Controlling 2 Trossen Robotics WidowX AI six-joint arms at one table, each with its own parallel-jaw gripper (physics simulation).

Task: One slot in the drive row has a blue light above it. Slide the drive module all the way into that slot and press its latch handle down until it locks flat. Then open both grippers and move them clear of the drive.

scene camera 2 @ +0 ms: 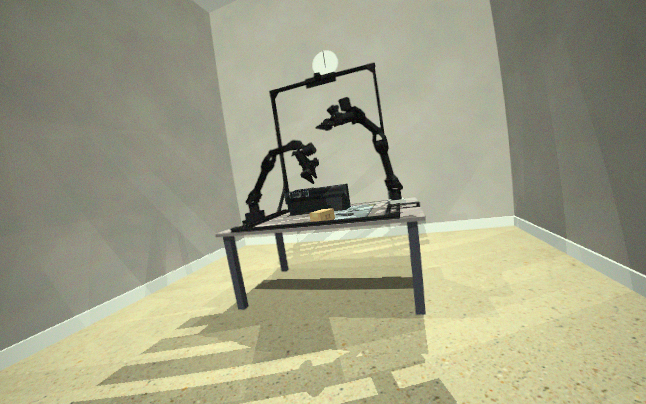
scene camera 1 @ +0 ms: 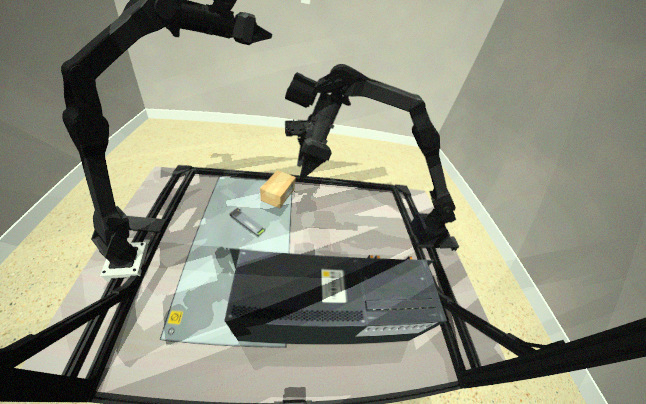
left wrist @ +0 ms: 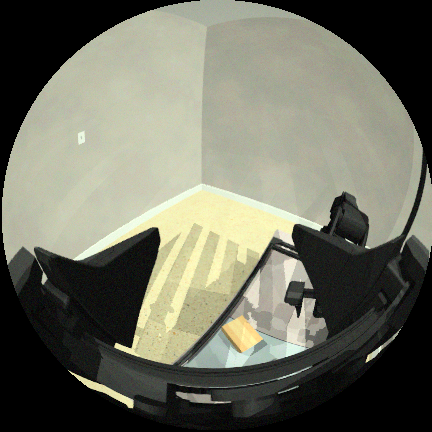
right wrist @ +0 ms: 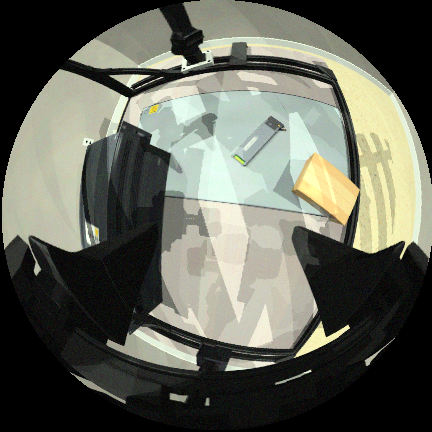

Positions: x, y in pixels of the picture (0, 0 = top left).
Labels:
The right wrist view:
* right gripper: 227, 231
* tan cardboard box: 322, 185, on a pale glass mat

